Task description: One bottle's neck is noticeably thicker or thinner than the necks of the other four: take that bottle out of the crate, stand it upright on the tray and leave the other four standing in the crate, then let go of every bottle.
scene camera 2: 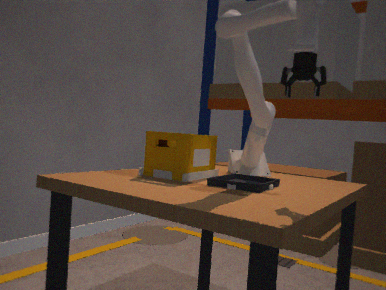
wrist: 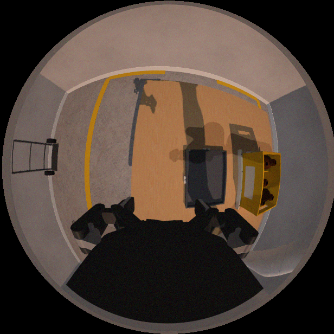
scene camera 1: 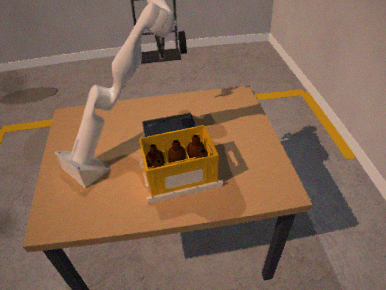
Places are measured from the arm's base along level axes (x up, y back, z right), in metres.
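Pixels of known places: gripper, fingertip midpoint: (scene camera 2: 301, 97) (scene camera 1: 161, 54); arm's base, origin of the base link: (scene camera 2: 249, 161) (scene camera 1: 81, 159).
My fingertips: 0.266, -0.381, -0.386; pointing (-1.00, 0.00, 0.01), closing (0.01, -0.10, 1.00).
Ahead of a thing's pixels: the offset from my fingertips to its middle, as dx, dy, dz. "*": to the spot under its first point. Level surfaces: height alone.
The yellow crate {-0.240, -0.040, +0.474} (scene camera 1: 157, 186) (scene camera 2: 167, 162) (wrist: 259, 182) stands on the table. Brown bottles stand in it: three in the back row, at left (scene camera 1: 153, 155), middle (scene camera 1: 176, 152) and right (scene camera 1: 195, 147), and front ones at left (scene camera 1: 157, 163) and right (scene camera 1: 204, 153), mostly hidden by the crate wall. The necks are too small to compare. The dark tray {-0.315, -0.013, +0.184} (scene camera 1: 167, 125) (scene camera 2: 252, 187) (wrist: 206, 180) lies behind the crate in scene camera 1, with no bottle visible on it. My gripper (scene camera 2: 303, 93) (wrist: 164, 205) is open and empty, points down and hangs high above table level, away from the crate.
White strips {* -0.304, -0.056, +0.577} (scene camera 1: 185, 191) run along the crate's base. The arm's base (scene camera 1: 84, 167) stands at the table's left in scene camera 1. A hand truck (wrist: 30, 156) stands on the floor beyond the table {dx -0.327} (scene camera 1: 260, 185). A rack with an orange beam (scene camera 2: 350, 109) stands behind the arm.
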